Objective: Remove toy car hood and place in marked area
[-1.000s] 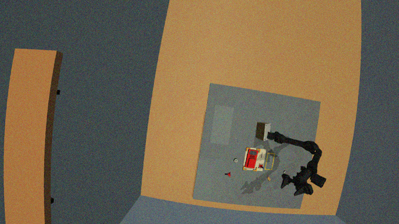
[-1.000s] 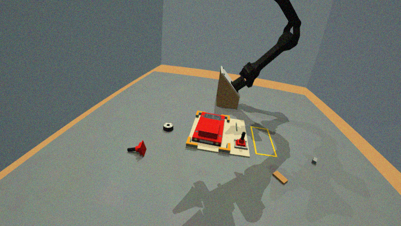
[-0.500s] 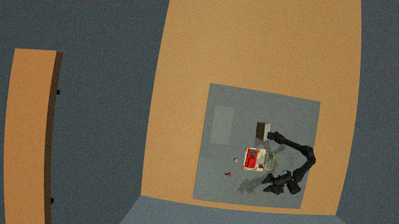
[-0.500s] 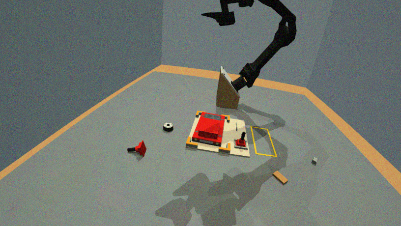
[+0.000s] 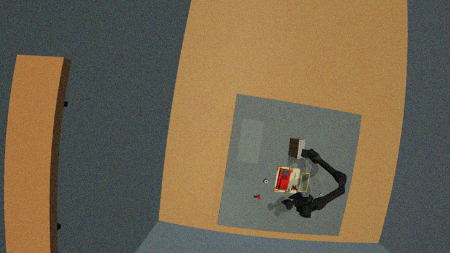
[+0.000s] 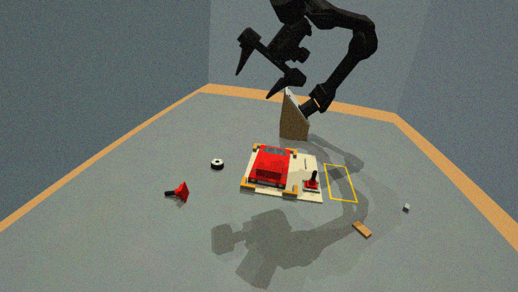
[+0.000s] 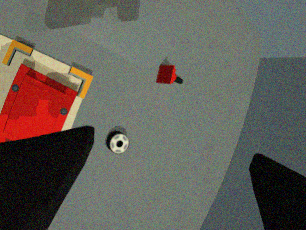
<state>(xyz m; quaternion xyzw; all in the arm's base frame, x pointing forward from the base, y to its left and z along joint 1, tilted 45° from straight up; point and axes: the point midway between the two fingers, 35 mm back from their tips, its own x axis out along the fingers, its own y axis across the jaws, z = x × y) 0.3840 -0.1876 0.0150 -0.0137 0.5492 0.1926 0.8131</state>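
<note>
My gripper tip is 230 mm above the hood, 70 mm to the right of it and 40 mm past it. From my gripper tip the other things lie so: wooden block (330 mm to the left, 270 mm below, 110 mm ahead); then wheel (260 mm below, 100 mm to the right, 30 mm behind).
</note>
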